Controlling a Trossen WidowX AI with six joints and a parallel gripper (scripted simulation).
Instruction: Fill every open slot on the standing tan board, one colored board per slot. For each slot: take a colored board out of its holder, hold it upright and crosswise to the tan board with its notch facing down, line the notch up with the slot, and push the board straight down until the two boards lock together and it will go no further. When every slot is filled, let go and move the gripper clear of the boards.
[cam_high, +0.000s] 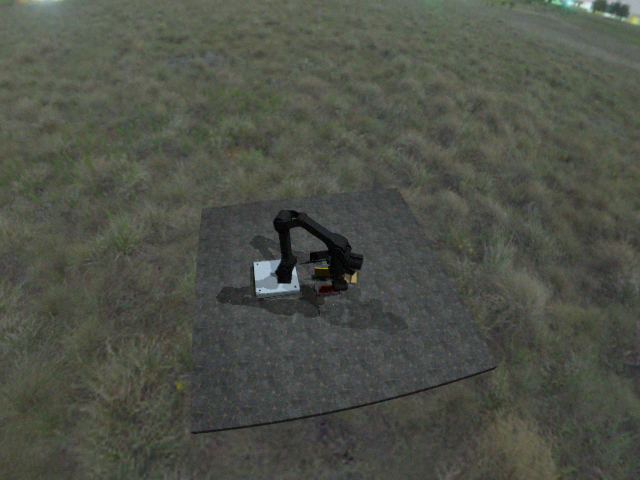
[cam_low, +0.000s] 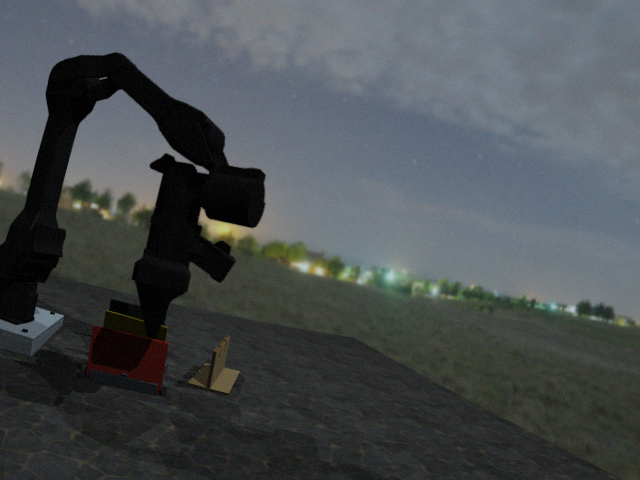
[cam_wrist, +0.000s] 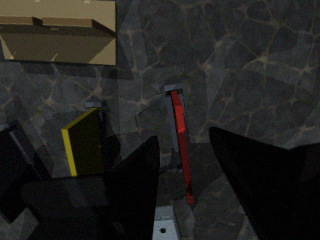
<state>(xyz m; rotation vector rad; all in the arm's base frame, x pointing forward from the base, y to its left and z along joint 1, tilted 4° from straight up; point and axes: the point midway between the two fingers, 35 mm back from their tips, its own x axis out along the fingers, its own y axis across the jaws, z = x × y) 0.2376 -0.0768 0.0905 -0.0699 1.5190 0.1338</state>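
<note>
My gripper tip is 50 mm above the red board and 30 mm past it. From my gripper tip the other things lie so: dark board: 210 mm to the left, 70 mm behind, 50 mm below; then tan board: 130 mm to the left, 90 mm ahead, 50 mm below; then yellow board: 100 mm to the left, 50 mm below, 40 mm behind.
</note>
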